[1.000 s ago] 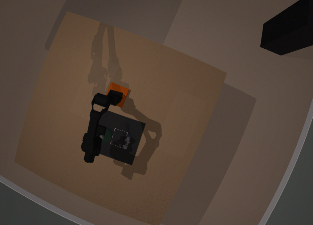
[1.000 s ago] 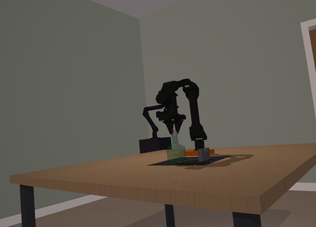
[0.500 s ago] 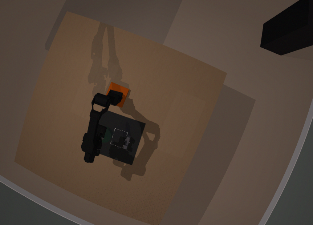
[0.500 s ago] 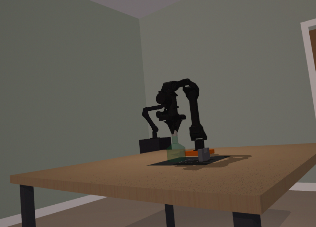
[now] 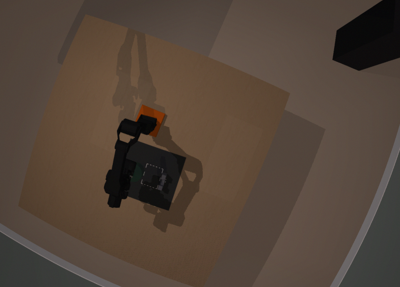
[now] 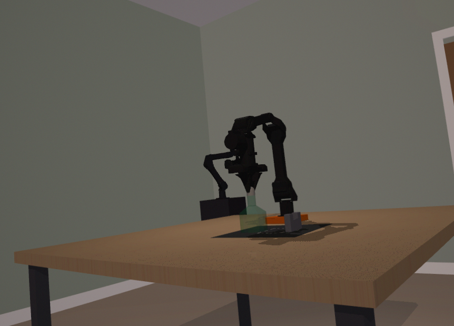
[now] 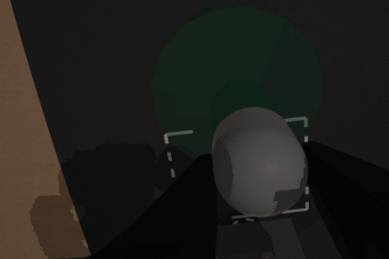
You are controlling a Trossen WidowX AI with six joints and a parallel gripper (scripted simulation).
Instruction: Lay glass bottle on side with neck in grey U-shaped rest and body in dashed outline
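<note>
My gripper tip is now 80 mm to the right of the black mat and 140 mm above it. Round my gripper tip: green glass bottle 50 mm below.
</note>
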